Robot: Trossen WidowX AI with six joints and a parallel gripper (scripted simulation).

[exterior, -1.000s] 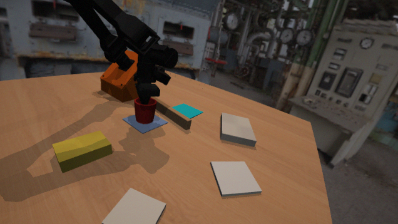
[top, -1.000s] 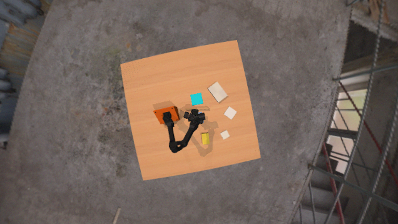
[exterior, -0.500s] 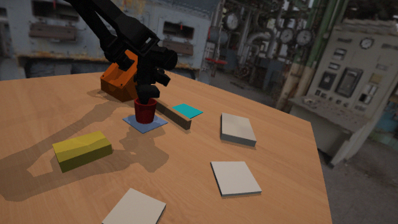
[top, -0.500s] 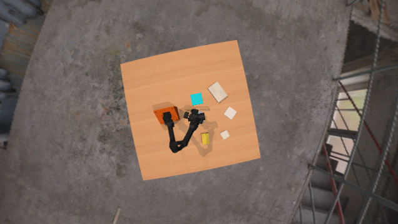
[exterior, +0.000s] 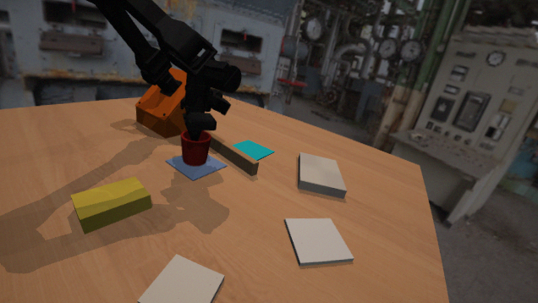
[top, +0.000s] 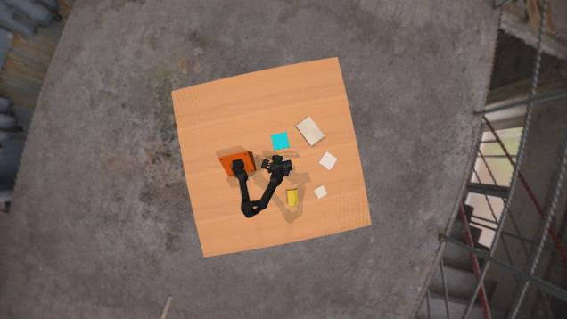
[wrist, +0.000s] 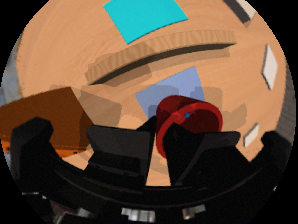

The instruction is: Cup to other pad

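The cyan pad lies 7 cm ahead of my gripper tip, 18 cm to the left of it and 5 cm below it. From my gripper tip the other things lie so: yellow block 7 cm ahead, 24 cm to the right, 3 cm below; then wooden bar 5 cm ahead, 8 cm to the left, 3 cm below; then red cup 3 cm ahead, 2 cm to the right.
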